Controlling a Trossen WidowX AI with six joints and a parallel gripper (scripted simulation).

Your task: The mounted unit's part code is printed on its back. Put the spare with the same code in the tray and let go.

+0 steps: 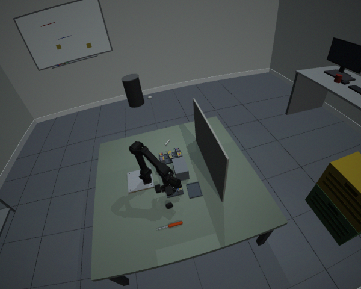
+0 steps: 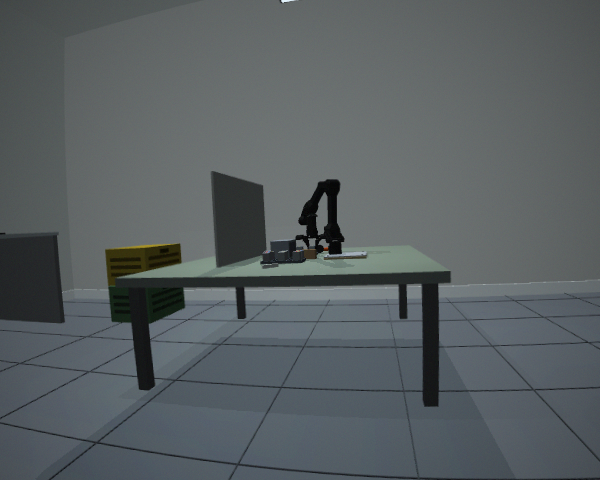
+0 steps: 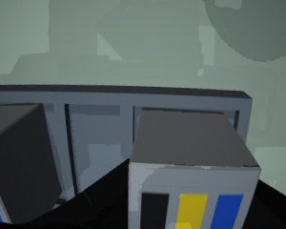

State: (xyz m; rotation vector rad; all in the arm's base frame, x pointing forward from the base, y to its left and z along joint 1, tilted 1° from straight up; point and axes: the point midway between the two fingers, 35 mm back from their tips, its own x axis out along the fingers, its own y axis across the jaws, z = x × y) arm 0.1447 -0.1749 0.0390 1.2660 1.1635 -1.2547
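My gripper tip is 180 mm short of the flat grey tray, 30 mm to the left of it and 10 mm above it. The rest, counted from my gripper tip: black puck: 30 mm behind, 110 mm to the right, 10 mm above; then brown block: 10 mm behind, 240 mm to the left, 10 mm above; then mounted unit: 140 mm ahead, 180 mm to the left, 30 mm above.
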